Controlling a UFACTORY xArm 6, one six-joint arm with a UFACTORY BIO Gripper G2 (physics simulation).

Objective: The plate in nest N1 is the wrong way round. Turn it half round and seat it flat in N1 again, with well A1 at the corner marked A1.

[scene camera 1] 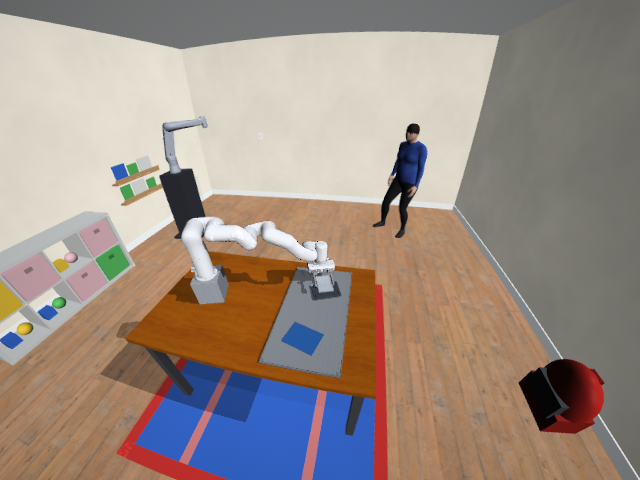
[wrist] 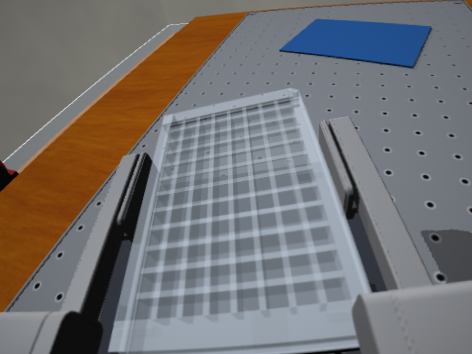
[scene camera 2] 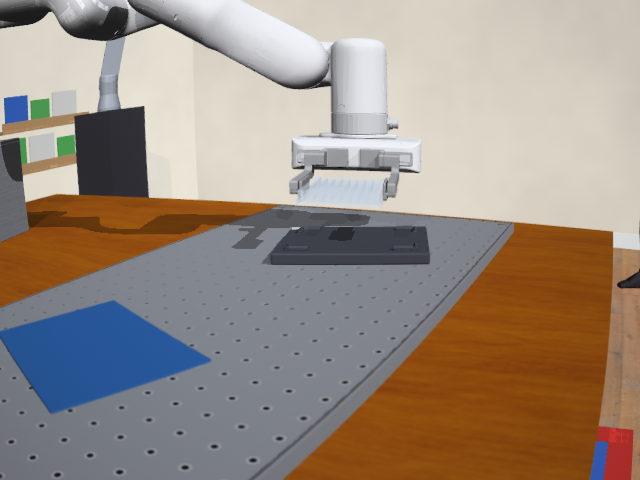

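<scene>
The clear well plate (scene camera 1: 324, 283) (scene camera 2: 341, 192) (wrist: 240, 200) is held by its two long sides between the fingers of my gripper (scene camera 1: 324, 277) (scene camera 2: 344, 188) (wrist: 237, 150), which is shut on it. The plate hangs above the dark nest (scene camera 1: 326, 296) (scene camera 2: 351, 258), with a gap between them in the scene camera 2 view. The nest has low corner pieces and holds no plate. In the wrist view the wells show as a grid. The A1 marks on plate and nest are not readable, and I cannot tell which corner is A1.
The nest stands on a grey perforated board (scene camera 1: 315, 316) (scene camera 2: 310, 330) on the wooden table (scene camera 1: 248, 310) (scene camera 2: 465, 361). A flat blue square (scene camera 1: 302, 338) (scene camera 2: 103, 356) (wrist: 357, 42) lies on the board, apart from the nest. A person (scene camera 1: 411, 160) stands beyond the table.
</scene>
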